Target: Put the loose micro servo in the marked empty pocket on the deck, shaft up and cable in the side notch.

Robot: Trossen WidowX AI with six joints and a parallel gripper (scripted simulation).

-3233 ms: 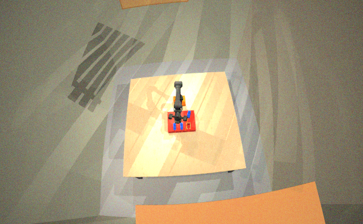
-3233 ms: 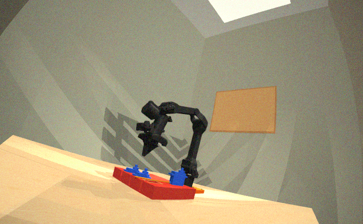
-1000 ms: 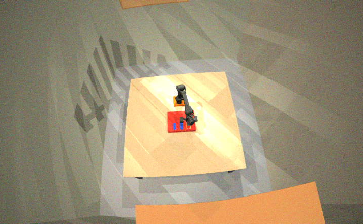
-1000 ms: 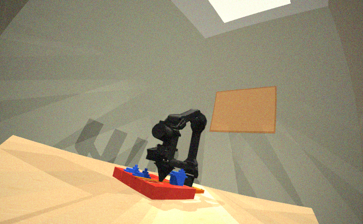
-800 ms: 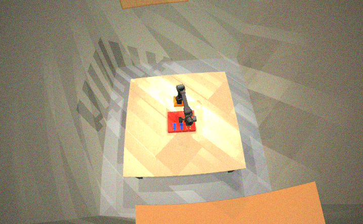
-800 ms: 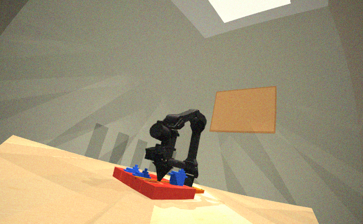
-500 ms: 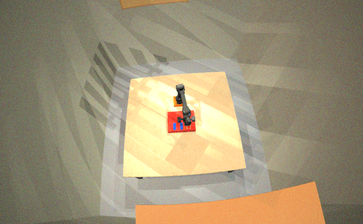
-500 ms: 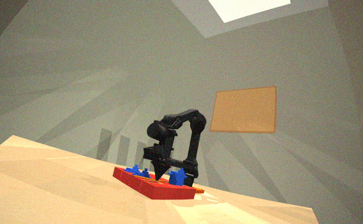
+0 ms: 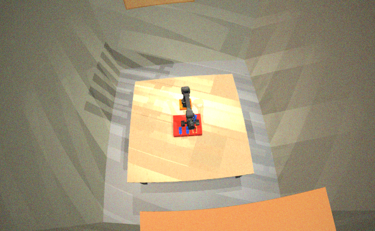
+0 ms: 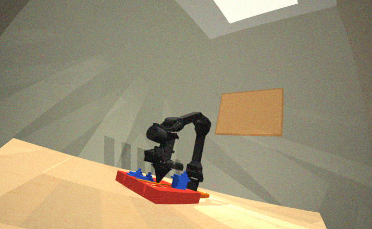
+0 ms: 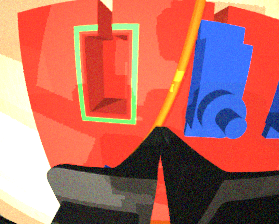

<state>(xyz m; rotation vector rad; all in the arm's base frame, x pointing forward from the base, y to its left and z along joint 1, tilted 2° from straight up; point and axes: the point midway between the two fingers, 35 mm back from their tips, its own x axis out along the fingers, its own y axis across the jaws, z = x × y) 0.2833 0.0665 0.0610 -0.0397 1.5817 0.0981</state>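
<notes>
Right now the red deck is 7 cm behind my gripper tip, 4 cm to the right of it and 3 cm below it.
</notes>
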